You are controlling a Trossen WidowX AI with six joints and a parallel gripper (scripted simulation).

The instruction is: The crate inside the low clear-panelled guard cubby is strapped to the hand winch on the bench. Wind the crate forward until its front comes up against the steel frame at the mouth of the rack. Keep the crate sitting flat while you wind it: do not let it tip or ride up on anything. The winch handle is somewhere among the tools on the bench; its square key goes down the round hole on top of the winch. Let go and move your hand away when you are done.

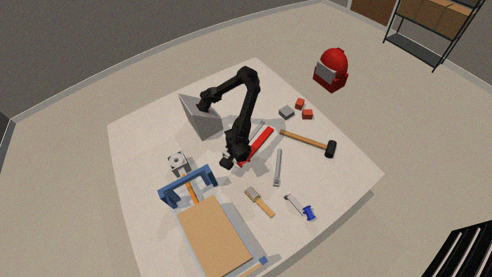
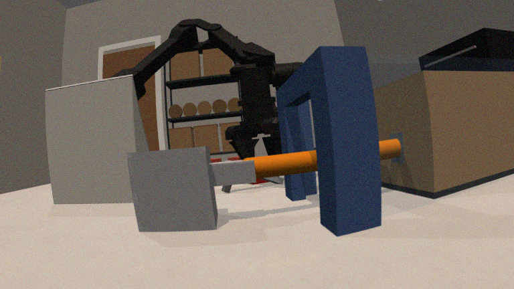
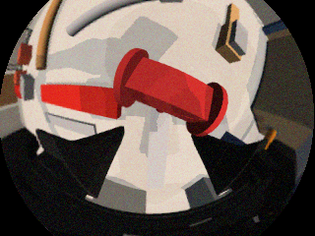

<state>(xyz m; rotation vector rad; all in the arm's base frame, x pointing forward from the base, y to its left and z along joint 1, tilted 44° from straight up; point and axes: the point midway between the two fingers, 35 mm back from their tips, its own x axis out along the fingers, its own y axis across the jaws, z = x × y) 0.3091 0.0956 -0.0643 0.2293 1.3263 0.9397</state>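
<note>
The red-knobbed crank is 10 mm behind my gripper tip and 10 mm above it. Also, from my gripper tip: red bar (40 mm behind, 170 mm to the left, 20 mm below); then grey bar (110 mm behind, 180 mm to the left, 20 mm below); then red knob (40 mm ahead, 20 mm to the left, 20 mm above).
</note>
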